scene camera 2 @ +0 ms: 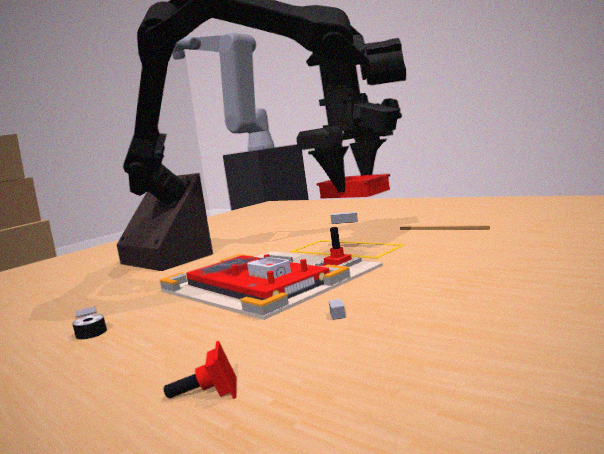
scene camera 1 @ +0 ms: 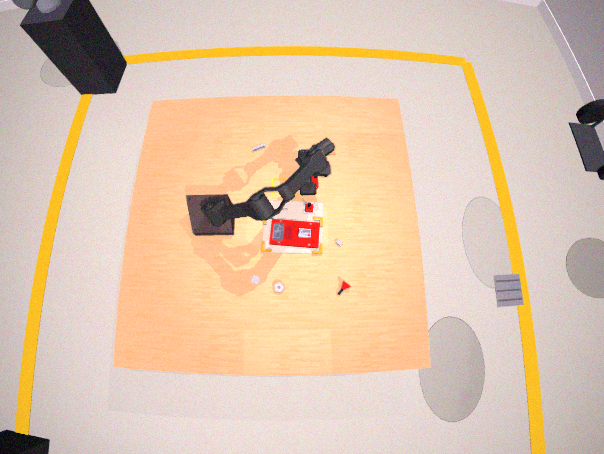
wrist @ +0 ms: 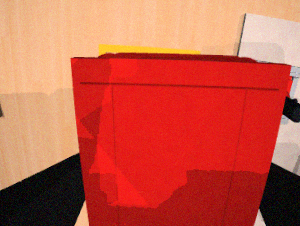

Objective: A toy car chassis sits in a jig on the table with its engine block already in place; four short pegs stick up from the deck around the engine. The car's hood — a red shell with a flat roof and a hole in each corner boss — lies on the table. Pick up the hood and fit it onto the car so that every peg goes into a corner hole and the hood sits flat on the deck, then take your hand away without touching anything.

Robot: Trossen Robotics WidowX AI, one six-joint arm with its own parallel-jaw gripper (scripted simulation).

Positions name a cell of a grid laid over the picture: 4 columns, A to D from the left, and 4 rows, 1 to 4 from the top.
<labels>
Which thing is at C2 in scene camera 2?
A red hood.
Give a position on a red hood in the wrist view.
C3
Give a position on a grey engine block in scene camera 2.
At B3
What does the gripper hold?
A red hood.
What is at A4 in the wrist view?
The gripper.
</labels>
